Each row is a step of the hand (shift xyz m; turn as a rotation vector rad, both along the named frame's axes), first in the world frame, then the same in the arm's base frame.
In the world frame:
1: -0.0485 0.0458 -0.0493 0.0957 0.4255 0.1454
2: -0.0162 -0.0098 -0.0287 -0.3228 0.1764 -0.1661
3: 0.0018 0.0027 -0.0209 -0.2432 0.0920 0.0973
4: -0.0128 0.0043 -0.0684 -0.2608 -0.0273 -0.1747
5: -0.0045 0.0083 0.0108 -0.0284 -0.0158 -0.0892
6: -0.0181 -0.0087 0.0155 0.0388 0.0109 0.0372
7: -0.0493 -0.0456 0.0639 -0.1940 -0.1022 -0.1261
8: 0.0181 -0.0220 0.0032 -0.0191 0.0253 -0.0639
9: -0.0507 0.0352 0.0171 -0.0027 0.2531 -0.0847
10: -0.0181 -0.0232 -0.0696 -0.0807 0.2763 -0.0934
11: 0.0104 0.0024 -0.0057 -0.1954 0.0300 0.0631
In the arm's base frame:
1: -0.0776 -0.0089 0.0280 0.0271 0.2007 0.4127
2: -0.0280 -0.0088 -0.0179 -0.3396 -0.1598 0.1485
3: -0.0175 0.0092 -0.0075 -0.0570 -0.2063 0.1768
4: -0.0642 0.0121 -0.0243 -0.2535 -0.1816 -0.0452
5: 0.0043 -0.0041 0.0130 -0.0821 -0.0026 -0.0477
6: 0.0077 -0.0239 0.0034 0.0449 0.0261 0.0177
7: 0.0460 -0.0805 0.0002 -0.1590 -0.1678 -0.1027
8: 0.0178 0.0062 -0.0216 -0.0700 0.0133 -0.0027
9: -0.0197 -0.0358 0.0493 -0.1534 0.1217 0.1813
10: -0.0587 -0.0027 -0.0475 -0.2030 0.0657 0.2146
11: -0.0009 0.0117 -0.0028 -0.0442 -0.1779 0.0973

